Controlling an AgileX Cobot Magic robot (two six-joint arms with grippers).
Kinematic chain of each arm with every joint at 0, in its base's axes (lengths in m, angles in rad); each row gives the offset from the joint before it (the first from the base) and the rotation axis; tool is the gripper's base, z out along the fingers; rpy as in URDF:
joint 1: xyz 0 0 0.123 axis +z
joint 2: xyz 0 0 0 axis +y
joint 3: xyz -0.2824 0 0.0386 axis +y
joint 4: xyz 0.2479 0 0.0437 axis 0.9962 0 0.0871
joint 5: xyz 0 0 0 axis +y
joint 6: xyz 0.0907 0 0.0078 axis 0.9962 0 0.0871
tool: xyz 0 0 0 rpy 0 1.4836 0
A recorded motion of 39 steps. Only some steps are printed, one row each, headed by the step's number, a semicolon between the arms.
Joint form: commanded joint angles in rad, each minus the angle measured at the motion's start. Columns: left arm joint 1, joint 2, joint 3, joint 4, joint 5, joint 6; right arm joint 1, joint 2, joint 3, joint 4, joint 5, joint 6.
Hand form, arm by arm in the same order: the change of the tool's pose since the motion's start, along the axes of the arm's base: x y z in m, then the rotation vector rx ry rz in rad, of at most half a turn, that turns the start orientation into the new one. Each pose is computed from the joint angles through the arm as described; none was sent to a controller.
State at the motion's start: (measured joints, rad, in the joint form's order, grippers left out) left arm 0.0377 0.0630 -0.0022 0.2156 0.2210 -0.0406; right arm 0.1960 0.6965 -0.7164 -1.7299 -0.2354 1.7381
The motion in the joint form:
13: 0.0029 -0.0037 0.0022 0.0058 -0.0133 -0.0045; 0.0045 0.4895 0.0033 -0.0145 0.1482 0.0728
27: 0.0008 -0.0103 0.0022 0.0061 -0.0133 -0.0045; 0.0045 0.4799 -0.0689 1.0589 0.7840 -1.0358
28: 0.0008 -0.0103 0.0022 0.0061 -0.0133 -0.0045; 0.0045 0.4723 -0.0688 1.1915 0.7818 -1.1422
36: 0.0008 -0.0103 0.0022 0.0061 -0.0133 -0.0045; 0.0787 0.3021 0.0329 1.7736 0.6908 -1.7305
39: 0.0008 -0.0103 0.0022 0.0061 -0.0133 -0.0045; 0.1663 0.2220 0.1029 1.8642 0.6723 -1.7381
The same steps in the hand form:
13: 0.0000 0.0000 0.0007 0.0020 -0.0146 0.0010; 0.1106 0.0097 -0.0987 -0.0583 0.4766 -0.1516
27: -0.0004 -0.0001 0.0011 0.0026 -0.0212 -0.0011; 0.1003 -0.0304 -0.1029 -0.2458 0.7577 -0.5760
28: -0.0004 -0.0001 0.0011 0.0026 -0.0212 -0.0011; 0.0972 -0.0257 -0.1044 -0.2230 0.7966 -0.5235
36: -0.0004 -0.0001 0.0011 0.0026 -0.0212 -0.0011; 0.0546 0.0074 -0.1000 -0.1991 0.7271 -0.1464
39: -0.0004 -0.0001 0.0011 0.0026 -0.0212 -0.0011; 0.0307 0.0206 -0.1056 -0.1415 0.7223 -0.0476

